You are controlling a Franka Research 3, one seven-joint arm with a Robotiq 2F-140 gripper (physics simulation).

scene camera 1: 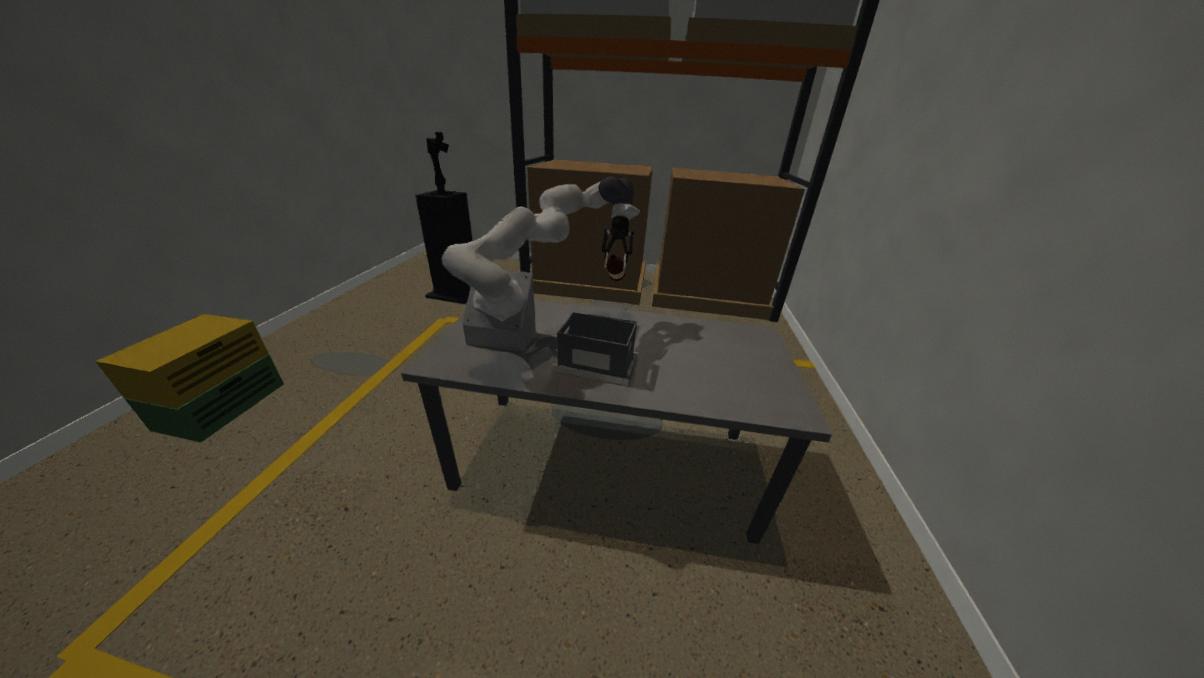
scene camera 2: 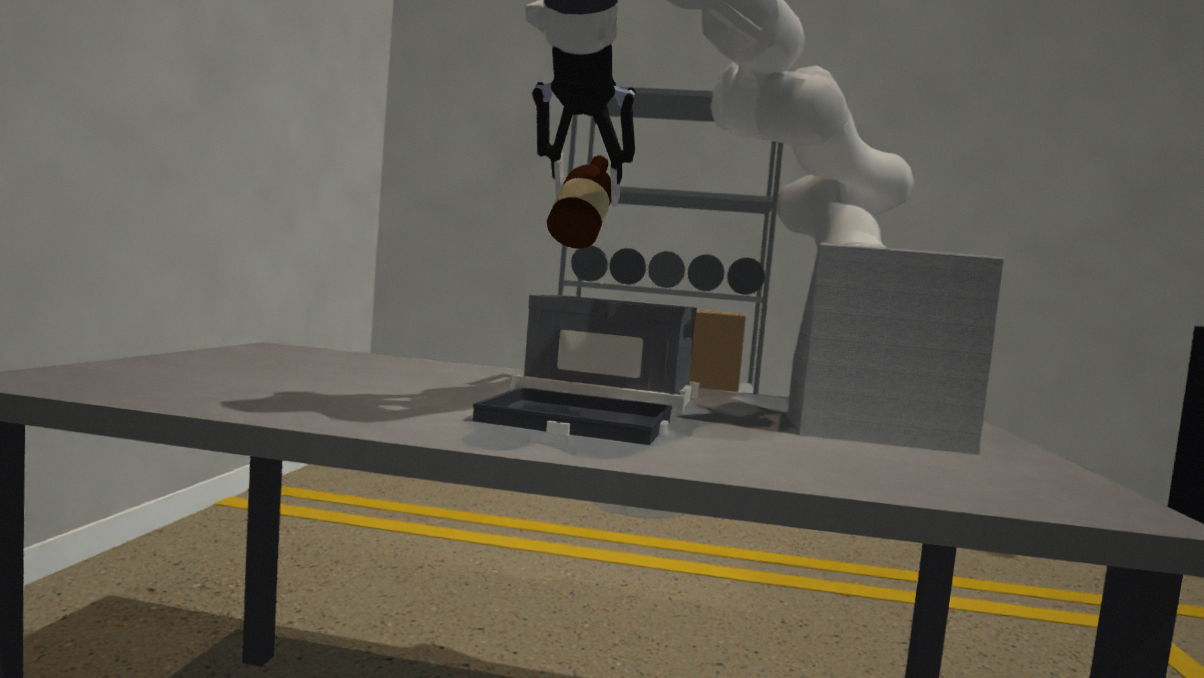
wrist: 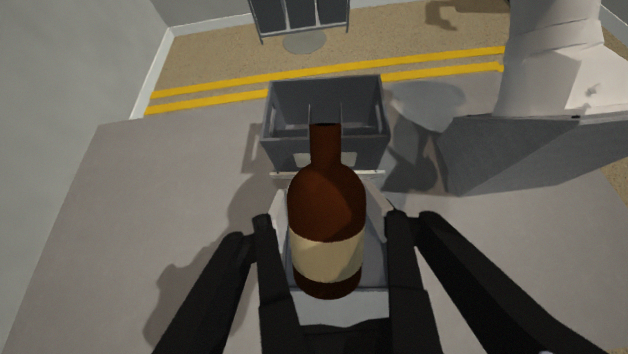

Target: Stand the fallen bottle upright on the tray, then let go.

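Observation:
A brown bottle [scene camera 1: 615, 266] [scene camera 2: 581, 202] [wrist: 327, 215] with a cream label is held in the air, tilted, its base low and toward scene camera 2. My gripper [scene camera 1: 617, 255] [scene camera 2: 587, 181] [wrist: 325, 197] is shut on the bottle's body, one finger pad on each side. A dark shallow tray [scene camera 2: 567, 426] lies on the table well below the bottle. In the wrist view the tray [wrist: 376, 260] shows partly behind the bottle, which hides much of it. In scene camera 1 the crate hides the tray.
A grey crate [scene camera 1: 596, 357] [scene camera 2: 543, 341] [wrist: 325, 145] with a pale label stands beside the tray on the table [scene camera 1: 716, 387] [scene camera 2: 337, 437] [wrist: 125, 200]. The arm's grey base block [scene camera 1: 498, 328] [scene camera 2: 901, 345] [wrist: 525, 155] stands on the same table, to the crate's right in scene camera 2.

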